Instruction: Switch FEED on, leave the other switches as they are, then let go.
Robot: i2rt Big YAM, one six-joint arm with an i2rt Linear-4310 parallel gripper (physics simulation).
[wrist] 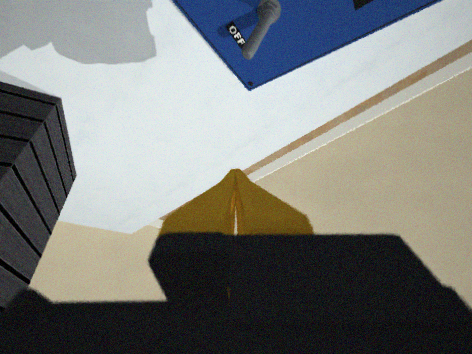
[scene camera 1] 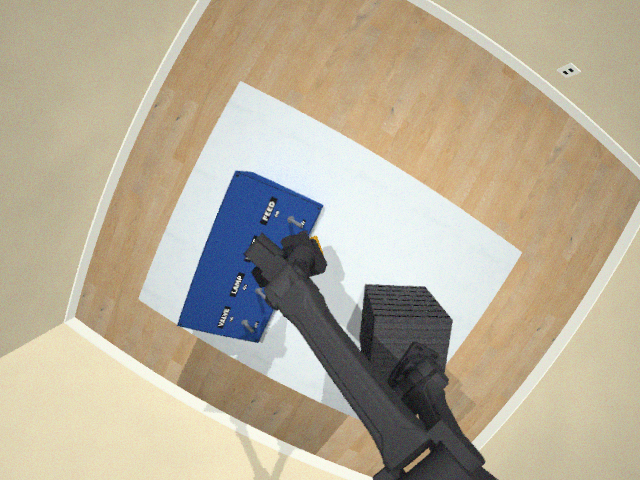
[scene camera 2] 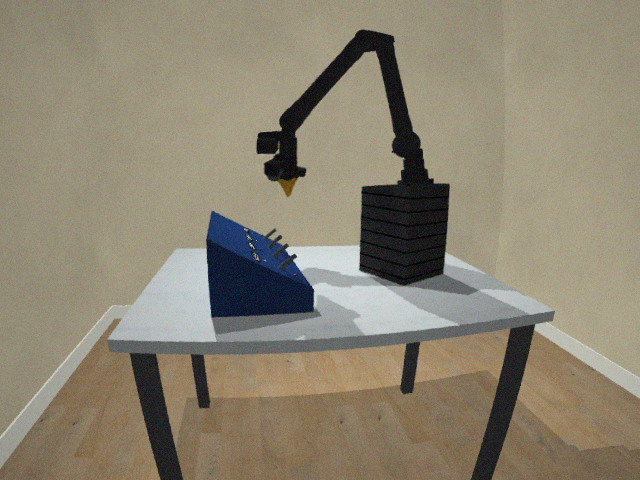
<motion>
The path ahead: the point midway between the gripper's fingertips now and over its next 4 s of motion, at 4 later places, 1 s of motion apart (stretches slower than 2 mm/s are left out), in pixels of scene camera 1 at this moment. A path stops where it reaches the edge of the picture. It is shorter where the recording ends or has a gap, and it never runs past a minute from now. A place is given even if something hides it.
My gripper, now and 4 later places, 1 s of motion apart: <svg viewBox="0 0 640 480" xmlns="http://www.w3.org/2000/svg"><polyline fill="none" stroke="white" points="314,237 324,240 305,227 305,227 309,230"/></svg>
</motion>
